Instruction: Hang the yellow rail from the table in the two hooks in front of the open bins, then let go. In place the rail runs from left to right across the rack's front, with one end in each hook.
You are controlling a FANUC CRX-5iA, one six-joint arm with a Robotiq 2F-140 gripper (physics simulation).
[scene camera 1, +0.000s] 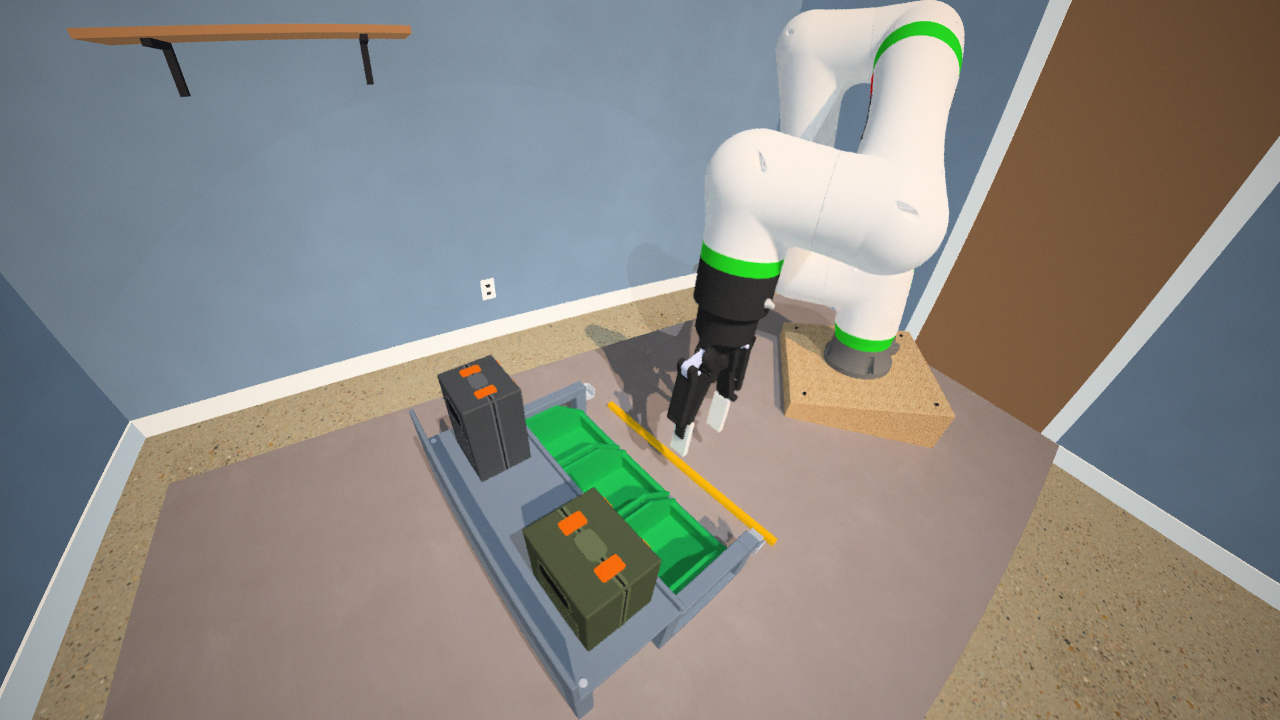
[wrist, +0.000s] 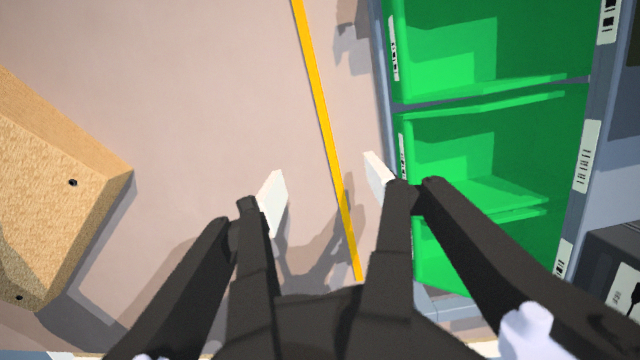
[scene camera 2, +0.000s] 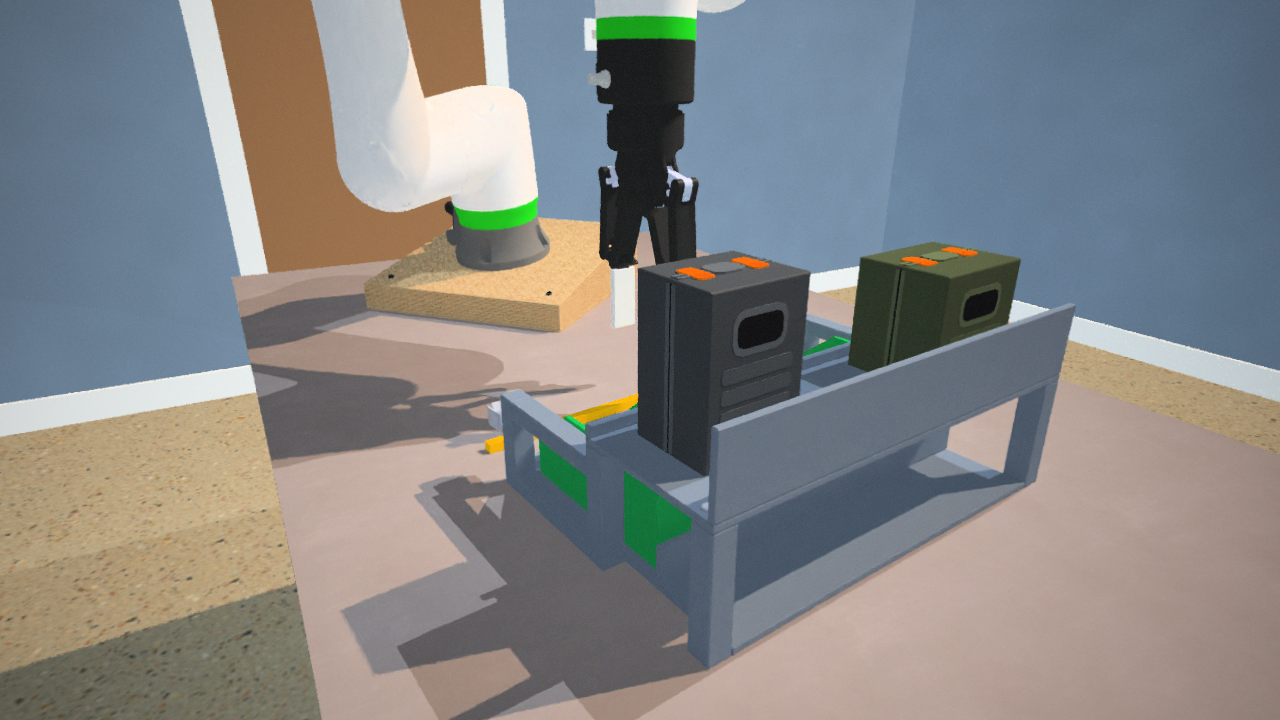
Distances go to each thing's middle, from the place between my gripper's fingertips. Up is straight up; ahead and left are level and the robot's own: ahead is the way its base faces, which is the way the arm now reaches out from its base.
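Scene:
Relative to the yellow rail (scene camera 1: 746,519), my gripper is 70 mm above it, 10 mm to the left of it and 10 mm short of it.

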